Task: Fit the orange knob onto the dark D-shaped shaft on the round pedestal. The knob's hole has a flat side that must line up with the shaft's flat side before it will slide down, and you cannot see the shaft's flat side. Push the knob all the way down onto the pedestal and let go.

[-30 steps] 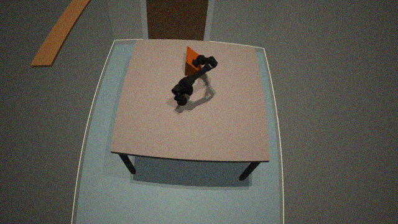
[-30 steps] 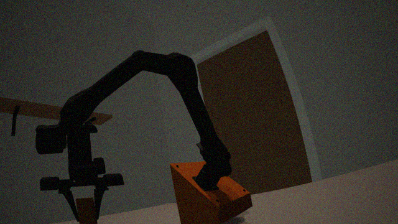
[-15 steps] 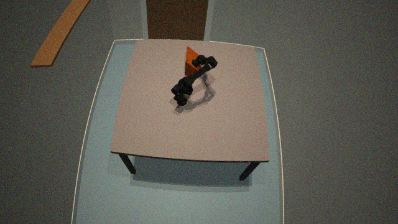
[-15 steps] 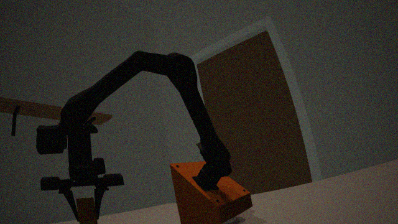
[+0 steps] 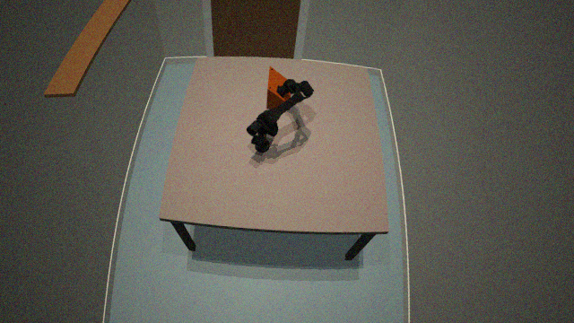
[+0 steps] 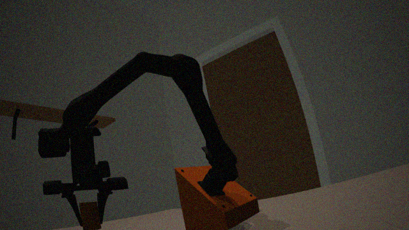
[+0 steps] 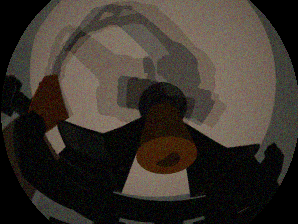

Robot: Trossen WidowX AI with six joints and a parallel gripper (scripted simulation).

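Right now my gripper tip is 20 mm below the orange knob. The rest, counted from my gripper tip: dark round pedestal (40 mm below).
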